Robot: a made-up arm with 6 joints.
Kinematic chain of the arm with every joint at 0, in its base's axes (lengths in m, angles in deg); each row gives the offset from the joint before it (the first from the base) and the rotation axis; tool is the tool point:
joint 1: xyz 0 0 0.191 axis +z
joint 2: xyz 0 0.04 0 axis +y
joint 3: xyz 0 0 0.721 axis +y
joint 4: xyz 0 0 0.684 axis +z
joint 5: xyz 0 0 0 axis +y
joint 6: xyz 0 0 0.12 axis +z
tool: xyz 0 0 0
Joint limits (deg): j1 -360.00..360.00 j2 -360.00..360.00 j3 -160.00..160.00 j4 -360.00..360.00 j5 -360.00..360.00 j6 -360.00..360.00
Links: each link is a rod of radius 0.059 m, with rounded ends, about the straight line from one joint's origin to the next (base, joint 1, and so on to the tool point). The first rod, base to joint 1, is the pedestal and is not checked.
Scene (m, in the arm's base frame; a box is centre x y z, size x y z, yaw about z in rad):
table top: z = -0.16
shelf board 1: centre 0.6 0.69 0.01 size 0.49 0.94 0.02 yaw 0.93
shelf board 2: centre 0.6 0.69 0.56 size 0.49 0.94 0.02 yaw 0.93
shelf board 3: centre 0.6 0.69 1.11 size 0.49 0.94 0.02 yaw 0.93
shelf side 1: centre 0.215 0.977 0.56 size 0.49 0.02 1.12 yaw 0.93
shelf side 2: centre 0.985 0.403 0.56 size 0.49 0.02 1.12 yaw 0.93
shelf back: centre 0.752 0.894 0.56 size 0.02 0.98 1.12 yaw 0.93
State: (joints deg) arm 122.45 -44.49 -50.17 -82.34 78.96 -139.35
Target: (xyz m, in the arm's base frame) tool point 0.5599 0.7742 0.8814
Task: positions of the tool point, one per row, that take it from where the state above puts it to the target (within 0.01 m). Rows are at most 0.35 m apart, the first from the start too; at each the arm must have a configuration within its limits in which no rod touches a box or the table.
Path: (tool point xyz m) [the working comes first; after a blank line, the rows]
Joints at the target: 229.34 -21.49 -67.54 -86.28 87.96 -139.35
Straight joint move there: touches shelf side 2.

1: 0.8715 -0.7019 0.7880
2: 0.9249 -0.4055 0.8960
3: 0.8798 -0.1297 0.9855
4: 0.7544 0.0938 1.0551
5: 0.5767 0.2431 1.1043
6: 0.4327 0.3496 0.9980
7: 0.2722 0.3885 0.8814
8: 0.3735 0.5132 0.9149
9: 0.4710 0.6437 0.9148
10: 0.5600 0.7742 0.8813

